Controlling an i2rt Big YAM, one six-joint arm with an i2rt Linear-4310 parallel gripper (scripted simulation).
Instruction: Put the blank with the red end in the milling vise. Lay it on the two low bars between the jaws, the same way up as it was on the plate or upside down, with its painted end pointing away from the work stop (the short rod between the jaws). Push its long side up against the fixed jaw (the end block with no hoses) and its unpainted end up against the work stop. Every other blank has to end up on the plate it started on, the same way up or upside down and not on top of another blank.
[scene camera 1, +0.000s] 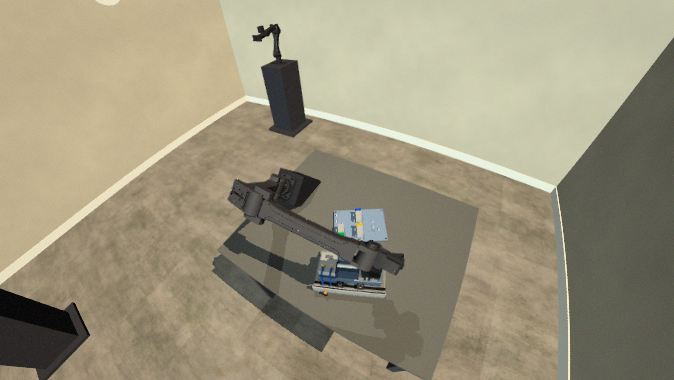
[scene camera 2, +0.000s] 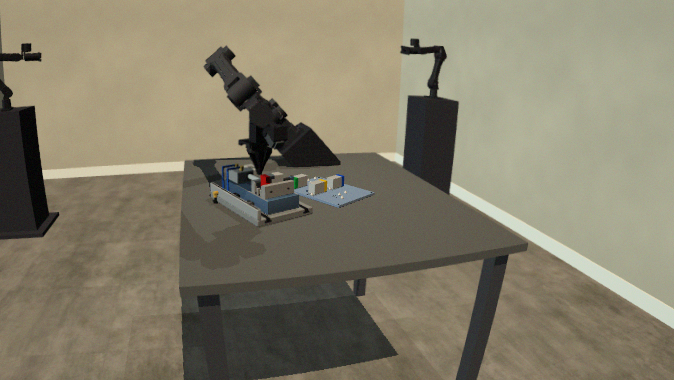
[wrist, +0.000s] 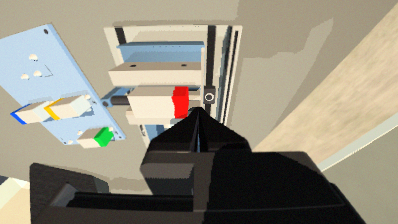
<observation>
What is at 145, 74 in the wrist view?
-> A fixed jaw.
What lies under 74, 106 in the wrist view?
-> A yellow-ended blank.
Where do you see my gripper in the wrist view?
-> At 198, 112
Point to a light blue plate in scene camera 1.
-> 369, 233
</observation>
